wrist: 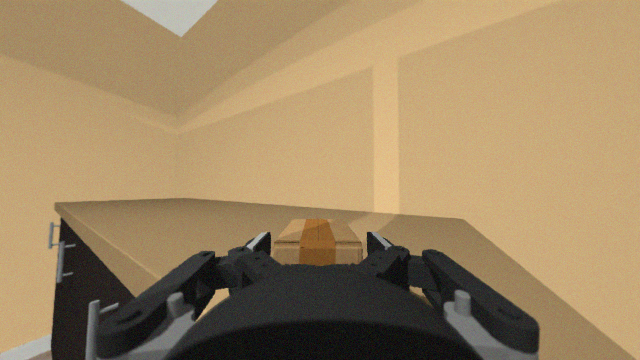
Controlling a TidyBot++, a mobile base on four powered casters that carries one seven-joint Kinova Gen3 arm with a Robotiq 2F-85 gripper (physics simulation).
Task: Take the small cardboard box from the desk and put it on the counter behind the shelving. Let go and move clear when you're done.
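Frame: origin at the arm's base, x ahead, y left, z up, level; metres.
Seen in the pictures: gripper, fingertip midpoint: [318, 242].
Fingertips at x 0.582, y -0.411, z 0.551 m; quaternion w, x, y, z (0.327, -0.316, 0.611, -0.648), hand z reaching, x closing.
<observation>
A point is followed by its place in that frame.
The small cardboard box [318, 242] @[x 0.552, y -0.389, z 0.562 m] with an orange-brown tape strip is upright on the counter [210, 220] @[x 0.996, y -0.364, z 0.514 m], at the lower middle of the wrist view. My gripper [318, 242] @[x 0.582, y -0.411, z 0.551 m] is open. Its fingertips stand to the left and right of the box, with a visible gap on each side. The lower part of the box is hidden behind the gripper's body. The desk and the shelving do not show in this view.
The counter has a dark front with grey bar handles [61, 261] @[x 1.463, y 0.024, z 0.345 m] at the left. A tan wall [280, 155] @[x 1.323, y -0.698, z 0.773 m] rises behind the counter, and walls meet in a corner at the back left. The counter's right edge slants down to the lower right.
</observation>
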